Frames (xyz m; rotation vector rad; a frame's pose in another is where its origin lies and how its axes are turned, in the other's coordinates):
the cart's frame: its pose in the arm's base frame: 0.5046 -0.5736 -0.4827 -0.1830 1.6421 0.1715
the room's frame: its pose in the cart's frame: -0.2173 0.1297 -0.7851 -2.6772 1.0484 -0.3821
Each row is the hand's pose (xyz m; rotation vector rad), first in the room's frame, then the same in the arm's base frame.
Working: the room's frame: its pose in the arm's base frame: -0.2706 -0.6172 -0.2042 2.0486 -0.6805 -1.5299

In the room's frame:
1: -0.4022 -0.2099 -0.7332 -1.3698 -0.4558 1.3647
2: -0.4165 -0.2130 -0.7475 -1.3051 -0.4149 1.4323
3: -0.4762 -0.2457 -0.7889 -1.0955 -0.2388 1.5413
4: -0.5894 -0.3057 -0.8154 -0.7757 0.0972 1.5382
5: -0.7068 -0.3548 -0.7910 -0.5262 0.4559 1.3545
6: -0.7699 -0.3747 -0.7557 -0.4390 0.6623 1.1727
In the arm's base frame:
1: 0.3575 -0.1324 0.1333 0.0355 -0.6156 -0.9572
2: 0.3681 -0.1195 0.1451 0.0576 -0.6854 -0.9031
3: 0.3965 -0.0523 0.1773 0.2078 -0.8497 -0.7541
4: 0.4000 0.0688 0.2265 0.5555 -1.0027 -0.5382
5: 0.3523 0.1800 0.2730 0.9774 -0.9975 -0.3485
6: 0.3046 0.2329 0.2966 1.2331 -0.8990 -0.2559

